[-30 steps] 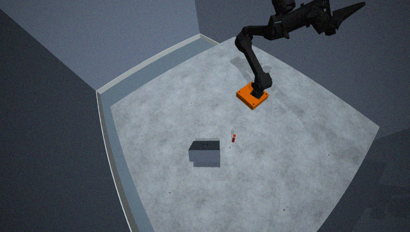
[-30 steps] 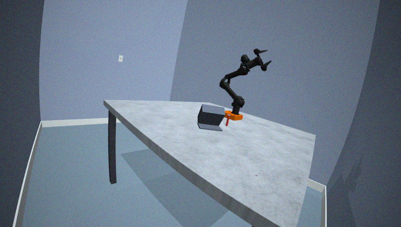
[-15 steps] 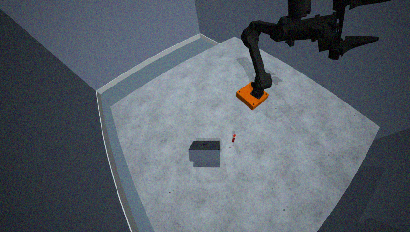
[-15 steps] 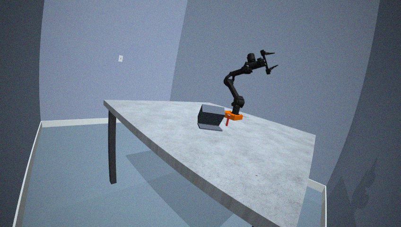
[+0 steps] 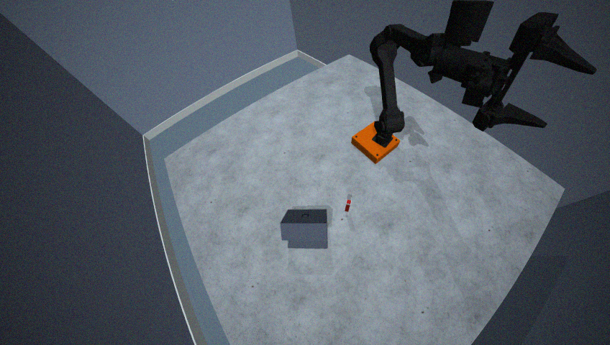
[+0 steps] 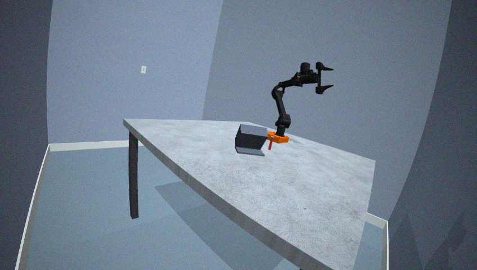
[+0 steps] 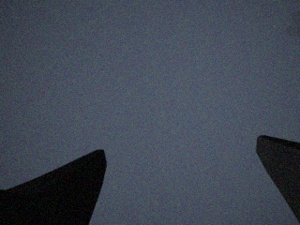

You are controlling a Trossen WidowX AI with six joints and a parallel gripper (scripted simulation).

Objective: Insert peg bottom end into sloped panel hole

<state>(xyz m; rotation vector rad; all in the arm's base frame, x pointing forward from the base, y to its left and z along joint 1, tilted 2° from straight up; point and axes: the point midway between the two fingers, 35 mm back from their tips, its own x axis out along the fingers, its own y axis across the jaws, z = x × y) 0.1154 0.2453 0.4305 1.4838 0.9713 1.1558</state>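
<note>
The red peg lies 190 mm ahead of my gripper tip, 230 mm to the right of it and 410 mm below it. From my gripper tip the other things lie so: grey sloped panel 330 mm ahead, 280 mm to the right, 400 mm below.
</note>
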